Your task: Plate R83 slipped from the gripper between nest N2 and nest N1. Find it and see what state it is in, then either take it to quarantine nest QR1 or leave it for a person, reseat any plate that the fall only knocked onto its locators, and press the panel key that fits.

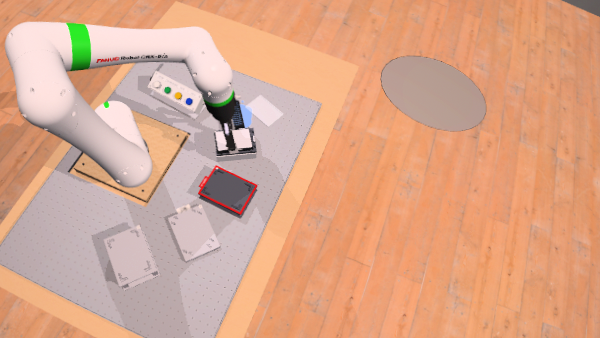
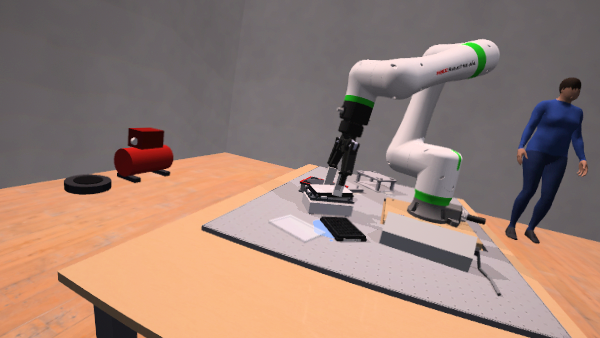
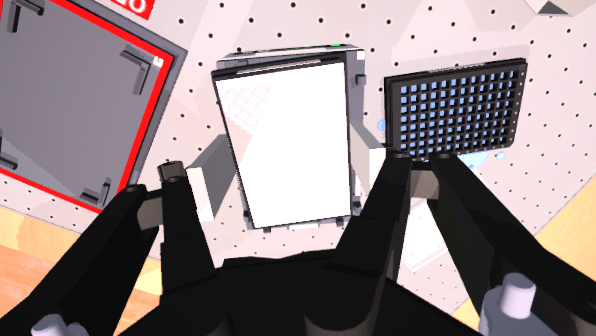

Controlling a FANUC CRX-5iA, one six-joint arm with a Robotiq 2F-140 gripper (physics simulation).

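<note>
A black well plate lies flat and lidless on the pegboard, with blue liquid beside it. Its label is unreadable. A clear lid lies nearby. A white-topped plate sits askew on its nest. My gripper is shut on this plate's two long sides. The red-bordered nest is empty. The panel has white, green, yellow and blue keys.
Two light nests stand beyond the red-bordered one, without plates. A person in blue stands behind the table, right of the arm. A red compressor and a tyre are on the floor. A grey disc marks the floor.
</note>
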